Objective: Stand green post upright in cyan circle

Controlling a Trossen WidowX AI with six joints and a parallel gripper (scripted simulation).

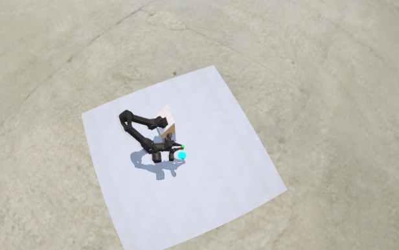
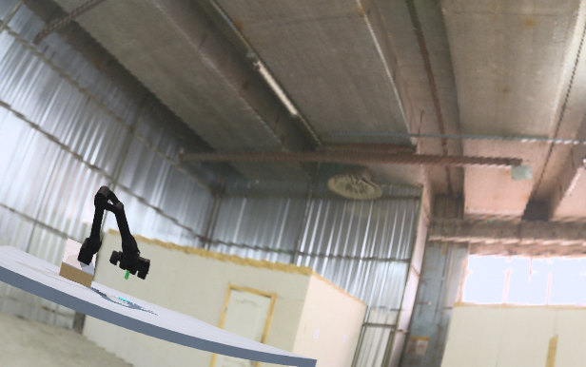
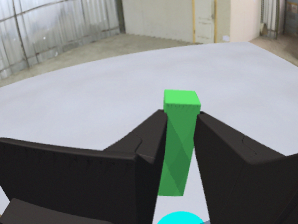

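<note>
The cyan circle is 16 cm below my gripper tip, 1 cm to the right of it and 1 cm ahead of it. Also, from my gripper tip: green post 2 cm below.
</note>
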